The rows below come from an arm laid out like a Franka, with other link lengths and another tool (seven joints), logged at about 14 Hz.
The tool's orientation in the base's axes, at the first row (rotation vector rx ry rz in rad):
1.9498, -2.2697, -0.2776
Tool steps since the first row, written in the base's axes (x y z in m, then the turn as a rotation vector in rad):
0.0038, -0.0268, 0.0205, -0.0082, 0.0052, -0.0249
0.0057, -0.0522, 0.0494, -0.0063, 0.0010, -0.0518
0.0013, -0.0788, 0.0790, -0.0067, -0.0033, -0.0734
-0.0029, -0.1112, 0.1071, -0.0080, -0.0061, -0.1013
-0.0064, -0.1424, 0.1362, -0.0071, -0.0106, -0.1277
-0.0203, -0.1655, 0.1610, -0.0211, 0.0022, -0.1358
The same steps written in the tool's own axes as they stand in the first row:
0.0256, -0.0029, -0.0222, -0.0035, 0.0030, 0.0263
0.0499, -0.0018, -0.0520, 0.0008, -0.0056, 0.0519
0.0764, 0.0053, -0.0812, 0.0055, -0.0107, 0.0728
0.1086, 0.0110, -0.1093, 0.0089, -0.0162, 0.1001
0.1394, 0.0165, -0.1384, 0.0137, -0.0237, 0.1254
0.1640, 0.0321, -0.1606, 0.0033, -0.0102, 0.1370

